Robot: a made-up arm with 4 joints.
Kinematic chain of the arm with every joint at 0, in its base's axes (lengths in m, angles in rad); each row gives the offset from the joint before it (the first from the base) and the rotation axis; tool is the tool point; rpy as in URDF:
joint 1: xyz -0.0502 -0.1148 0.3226 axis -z
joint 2: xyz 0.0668 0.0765 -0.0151 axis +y
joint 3: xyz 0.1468 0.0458 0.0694 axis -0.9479 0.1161 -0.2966
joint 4: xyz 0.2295 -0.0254 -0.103 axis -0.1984 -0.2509 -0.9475
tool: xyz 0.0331 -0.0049 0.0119 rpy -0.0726 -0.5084 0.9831
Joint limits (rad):
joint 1: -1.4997..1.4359
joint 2: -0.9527..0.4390
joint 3: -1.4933..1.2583
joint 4: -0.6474..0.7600
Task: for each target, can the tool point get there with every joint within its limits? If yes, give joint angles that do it. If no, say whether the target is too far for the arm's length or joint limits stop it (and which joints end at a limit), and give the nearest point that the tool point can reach.
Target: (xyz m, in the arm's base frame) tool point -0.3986 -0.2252 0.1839
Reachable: no: joint limits stop it (at a limit: joint 1, joint 2, joint 3, joint 4) | nearest point -0.0523 -0.5380 0.2153 | short by 0.468 m
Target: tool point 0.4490 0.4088 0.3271
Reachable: no: too far | nearest point 0.3215 0.2751 0.3215 | short by 0.185 m
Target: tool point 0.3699 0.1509 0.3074
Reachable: yes | joints -0.2861 -0.0316 -0.3183 0.2405
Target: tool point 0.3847 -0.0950 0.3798
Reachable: yes | joints -0.1439 -0.0861 1.0259 -0.4186
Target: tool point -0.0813 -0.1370 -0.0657
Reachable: no: joint limits stop it (at a limit: joint 1, joint 2, joint 4) | nearest point 0.0349 -0.5242 0.1248 | short by 0.447 m
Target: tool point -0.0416 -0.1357 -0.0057
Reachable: no: joint limits stop it (at a limit: joint 2, joint 4) | nearest point 0.1091 -0.5019 0.1233 | short by 0.416 m
